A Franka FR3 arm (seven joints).
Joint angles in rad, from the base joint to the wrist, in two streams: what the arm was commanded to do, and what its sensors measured. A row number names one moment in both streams.
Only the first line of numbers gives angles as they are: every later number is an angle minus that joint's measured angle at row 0.
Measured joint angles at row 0:
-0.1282 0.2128 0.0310 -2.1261 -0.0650 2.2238 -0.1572
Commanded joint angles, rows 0 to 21:
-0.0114 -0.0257 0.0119 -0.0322 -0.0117 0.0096 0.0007
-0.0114 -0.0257 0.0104 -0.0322 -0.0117 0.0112 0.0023
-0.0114 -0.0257 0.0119 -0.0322 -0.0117 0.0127 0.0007
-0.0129 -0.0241 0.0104 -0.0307 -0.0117 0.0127 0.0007
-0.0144 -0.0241 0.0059 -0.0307 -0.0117 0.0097 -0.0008
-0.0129 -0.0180 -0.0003 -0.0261 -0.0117 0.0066 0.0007
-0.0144 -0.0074 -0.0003 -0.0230 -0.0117 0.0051 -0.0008
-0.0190 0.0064 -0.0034 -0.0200 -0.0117 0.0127 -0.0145
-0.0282 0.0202 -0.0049 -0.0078 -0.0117 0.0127 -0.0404
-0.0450 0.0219 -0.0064 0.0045 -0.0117 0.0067 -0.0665
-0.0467 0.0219 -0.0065 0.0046 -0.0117 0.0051 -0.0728
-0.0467 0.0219 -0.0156 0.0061 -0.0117 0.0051 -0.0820
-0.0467 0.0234 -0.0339 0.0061 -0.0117 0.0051 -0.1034
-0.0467 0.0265 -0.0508 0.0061 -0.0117 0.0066 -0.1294
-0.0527 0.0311 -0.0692 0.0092 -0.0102 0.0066 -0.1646
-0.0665 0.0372 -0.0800 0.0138 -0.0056 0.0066 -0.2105
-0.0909 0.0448 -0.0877 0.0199 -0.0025 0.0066 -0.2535
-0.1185 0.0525 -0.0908 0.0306 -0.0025 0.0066 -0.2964
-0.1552 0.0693 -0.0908 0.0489 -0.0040 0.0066 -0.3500
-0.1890 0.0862 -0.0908 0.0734 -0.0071 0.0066 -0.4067
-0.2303 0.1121 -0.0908 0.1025 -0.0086 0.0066 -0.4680
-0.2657 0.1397 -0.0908 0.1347 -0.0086 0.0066 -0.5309
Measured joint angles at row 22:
-0.1547 0.0237 -0.0931 0.0418 -0.0040 -0.0004 -0.3692
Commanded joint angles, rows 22 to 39:
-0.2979 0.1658 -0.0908 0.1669 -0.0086 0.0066 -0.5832
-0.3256 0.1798 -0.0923 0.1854 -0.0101 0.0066 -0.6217
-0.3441 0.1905 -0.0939 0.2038 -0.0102 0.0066 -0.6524
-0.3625 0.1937 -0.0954 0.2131 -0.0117 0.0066 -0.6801
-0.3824 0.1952 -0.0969 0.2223 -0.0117 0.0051 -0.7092
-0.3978 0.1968 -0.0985 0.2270 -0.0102 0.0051 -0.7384
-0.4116 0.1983 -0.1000 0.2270 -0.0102 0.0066 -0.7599
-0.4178 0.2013 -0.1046 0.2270 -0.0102 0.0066 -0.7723
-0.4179 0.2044 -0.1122 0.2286 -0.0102 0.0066 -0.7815
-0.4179 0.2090 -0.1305 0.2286 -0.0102 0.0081 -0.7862
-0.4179 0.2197 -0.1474 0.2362 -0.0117 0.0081 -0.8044
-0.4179 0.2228 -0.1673 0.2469 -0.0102 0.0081 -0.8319
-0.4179 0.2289 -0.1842 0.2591 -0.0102 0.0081 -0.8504
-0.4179 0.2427 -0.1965 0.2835 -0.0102 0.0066 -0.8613
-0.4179 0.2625 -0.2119 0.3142 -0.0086 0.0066 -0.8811
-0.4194 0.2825 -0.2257 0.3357 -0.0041 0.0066 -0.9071
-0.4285 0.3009 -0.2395 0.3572 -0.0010 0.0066 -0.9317
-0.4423 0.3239 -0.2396 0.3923 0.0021 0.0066 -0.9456
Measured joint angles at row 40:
-0.4054 0.2055 -0.2190 0.2884 -0.0031 0.0009 -0.8847
